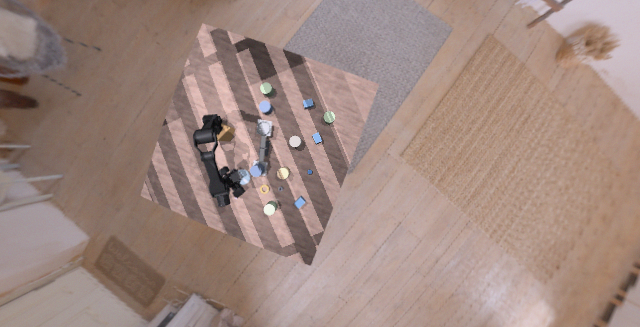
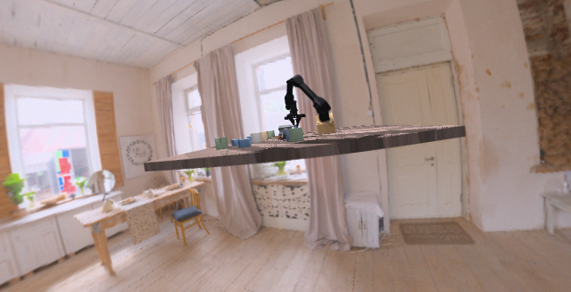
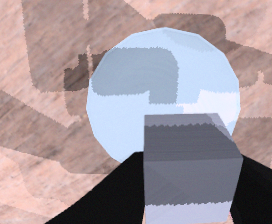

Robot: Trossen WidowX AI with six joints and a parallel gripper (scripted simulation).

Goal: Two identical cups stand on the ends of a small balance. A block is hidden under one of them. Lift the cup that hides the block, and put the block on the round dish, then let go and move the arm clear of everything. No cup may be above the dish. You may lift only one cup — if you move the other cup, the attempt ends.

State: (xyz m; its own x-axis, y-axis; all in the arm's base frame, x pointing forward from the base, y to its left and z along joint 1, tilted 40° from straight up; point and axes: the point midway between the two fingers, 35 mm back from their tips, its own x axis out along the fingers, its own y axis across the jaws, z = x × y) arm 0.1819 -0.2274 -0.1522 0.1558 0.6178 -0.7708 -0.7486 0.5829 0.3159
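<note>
Now: gripper tip 7 cm above the round dish. The rest, counted from my gripper tip: balance beam 22 cm to the left, 10 cm ahead, 3 cm below; cup 49 cm to the left, 7 cm ahead, 3 cm below; white cylinder 31 cm ahead, 29 cm to the left, 3 cm below.
</note>
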